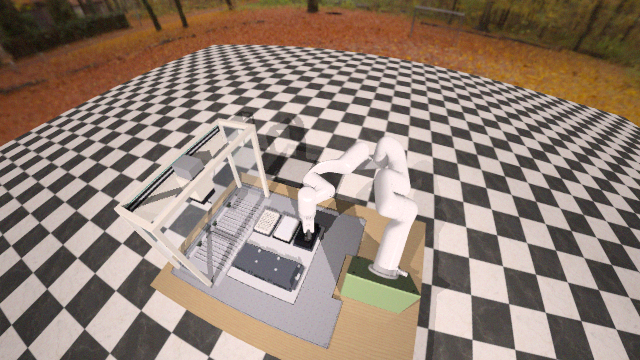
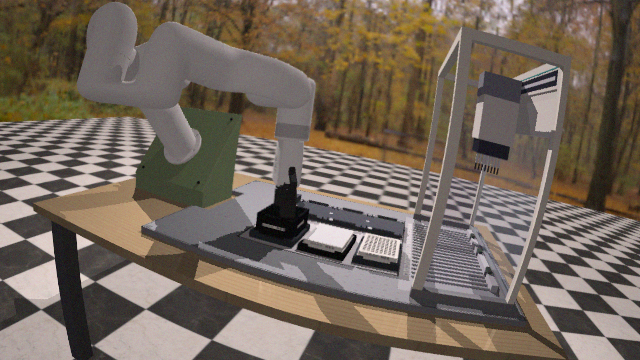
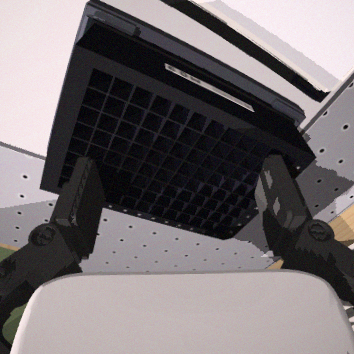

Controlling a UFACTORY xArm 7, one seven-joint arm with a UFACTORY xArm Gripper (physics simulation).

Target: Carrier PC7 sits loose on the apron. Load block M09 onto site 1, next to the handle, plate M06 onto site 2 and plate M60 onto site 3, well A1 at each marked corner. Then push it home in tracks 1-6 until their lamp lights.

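Note:
The black block with a grid of wells sits in a dark nest at the end of a row. Its side label is too dark to read surely. My gripper is open, with nothing held, close over the block; its fingers show near the block's two ends. Contact cannot be told. A smooth white plate and a perforated white plate sit in the other nests; their labels are not legible. The dark carrier lies flat beside the row, its sites bare.
Ribbed tracks lie beyond the plates, under a tall pale frame. A grey head with tips hangs inside the frame. The arm stands on a green base at the opposite end.

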